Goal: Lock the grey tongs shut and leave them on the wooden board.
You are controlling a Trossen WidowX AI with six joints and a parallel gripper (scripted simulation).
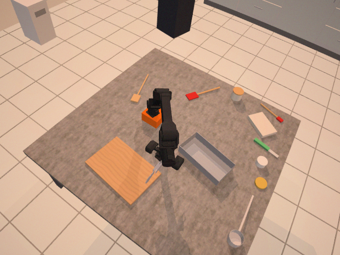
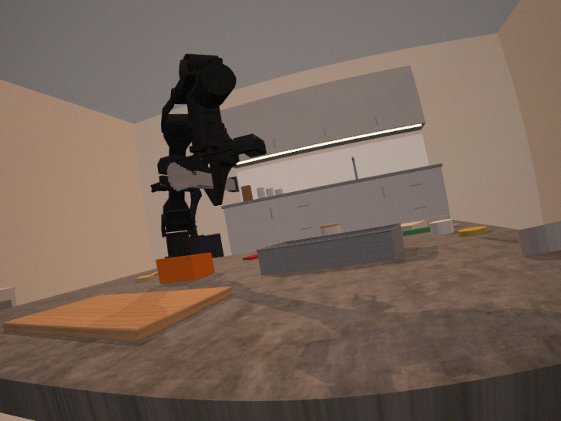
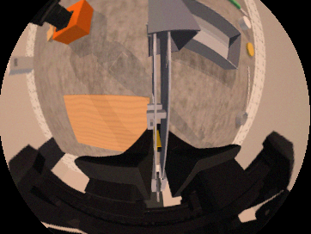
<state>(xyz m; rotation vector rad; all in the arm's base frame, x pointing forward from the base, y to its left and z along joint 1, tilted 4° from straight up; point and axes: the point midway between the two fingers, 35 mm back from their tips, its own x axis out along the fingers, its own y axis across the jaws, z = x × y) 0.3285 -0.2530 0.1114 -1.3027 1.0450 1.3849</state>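
Now: gripper tip 18 cm past the wooden board, 15 cm above it and 12 cm to the left of it. The rest, counted from my gripper tip: grey roasting tin (26 cm to the left, 13 cm below, 10 cm ahead); then yellow disc (43 cm ahead, 38 cm to the left, 15 cm below); then white cylinder (50 cm to the left, 35 cm ahead, 14 cm below).
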